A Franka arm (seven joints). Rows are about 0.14 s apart.
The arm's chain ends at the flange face. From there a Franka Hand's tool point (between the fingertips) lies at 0.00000 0.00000 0.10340 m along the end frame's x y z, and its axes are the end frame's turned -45 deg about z.
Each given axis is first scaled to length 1.
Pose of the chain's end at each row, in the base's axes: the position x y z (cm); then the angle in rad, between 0 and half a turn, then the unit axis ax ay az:
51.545, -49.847, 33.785, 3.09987, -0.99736, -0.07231, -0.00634
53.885, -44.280, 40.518, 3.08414, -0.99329, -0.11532, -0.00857
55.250, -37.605, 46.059, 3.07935, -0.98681, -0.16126, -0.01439
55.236, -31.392, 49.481, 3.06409, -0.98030, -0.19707, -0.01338
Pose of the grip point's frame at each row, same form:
51.645, -49.407, 23.455, 3.10790, -0.89370, -0.44845, -0.01384
53.992, -43.670, 30.197, 3.09507, -0.87343, -0.48659, -0.01891
55.440, -36.922, 35.743, 3.09510, -0.84980, -0.52651, -0.02520
55.349, -30.553, 39.176, 3.08023, -0.83003, -0.55706, -0.02719

